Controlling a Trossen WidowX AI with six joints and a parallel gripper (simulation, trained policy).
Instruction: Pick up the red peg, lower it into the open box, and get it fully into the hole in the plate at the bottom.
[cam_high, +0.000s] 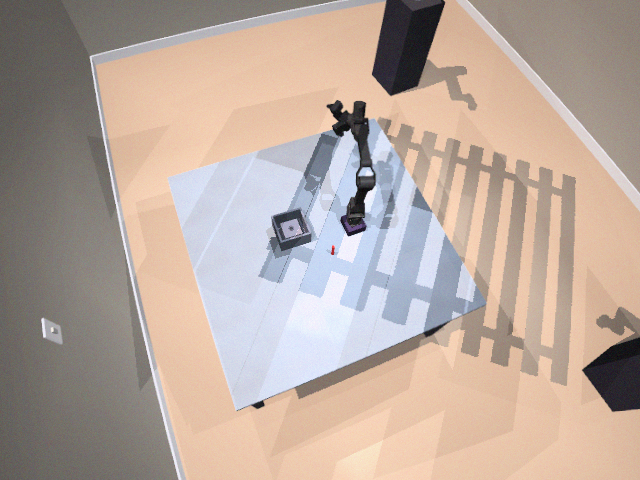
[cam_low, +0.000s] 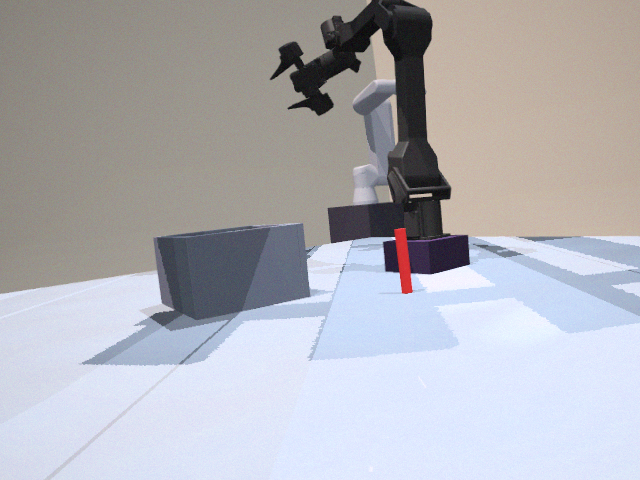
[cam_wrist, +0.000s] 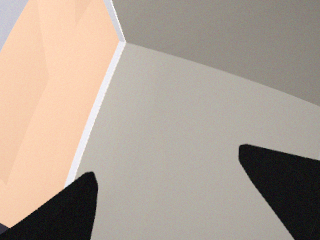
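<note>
Now: gripper tip 260 mm short of the red peg, 530 mm to the right of it and 360 mm above it. From my gripper tip the other things lie so: pale plate: 390 mm ahead, 330 mm to the left, 350 mm below; then grey box: 390 mm ahead, 330 mm to the left, 370 mm below.
</note>
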